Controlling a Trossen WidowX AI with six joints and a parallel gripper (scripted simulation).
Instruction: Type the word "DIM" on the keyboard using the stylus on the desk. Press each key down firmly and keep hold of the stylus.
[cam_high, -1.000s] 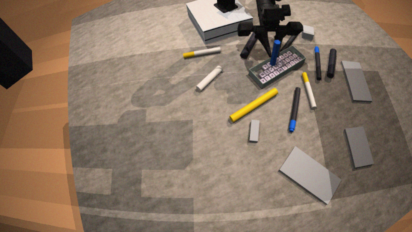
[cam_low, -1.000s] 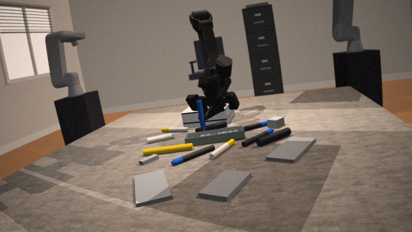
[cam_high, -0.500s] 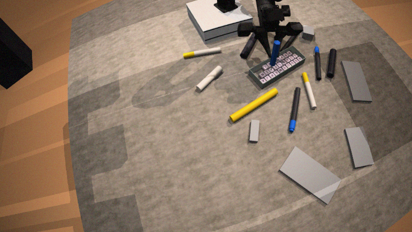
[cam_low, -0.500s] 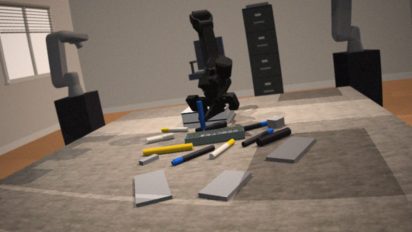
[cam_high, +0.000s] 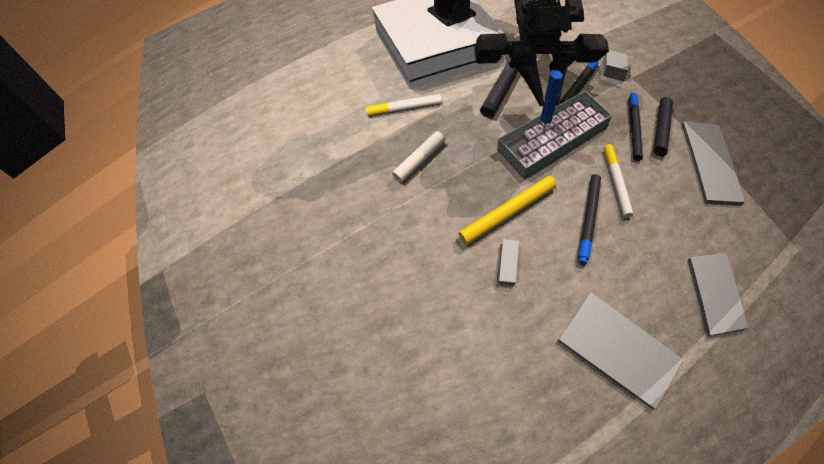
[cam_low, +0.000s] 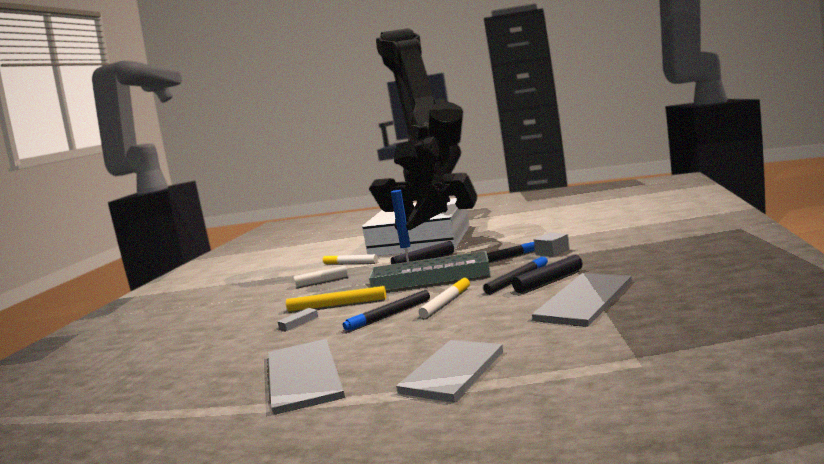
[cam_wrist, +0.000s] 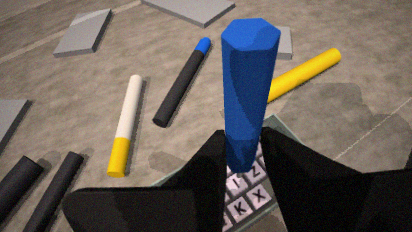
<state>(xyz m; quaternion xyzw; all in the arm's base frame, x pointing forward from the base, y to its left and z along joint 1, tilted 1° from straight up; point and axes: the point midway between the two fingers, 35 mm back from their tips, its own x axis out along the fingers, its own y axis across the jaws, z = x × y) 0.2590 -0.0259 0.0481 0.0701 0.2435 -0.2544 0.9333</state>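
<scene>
My gripper tip is 90 mm to the right of the D key and 80 mm above it. Round my gripper tip: yellow cylinder: 120 mm to the right, 80 mm below, 60 mm ahead; blue stylus: 20 mm below; small grey cube: 240 mm to the left, 80 mm below, 50 mm behind.
</scene>
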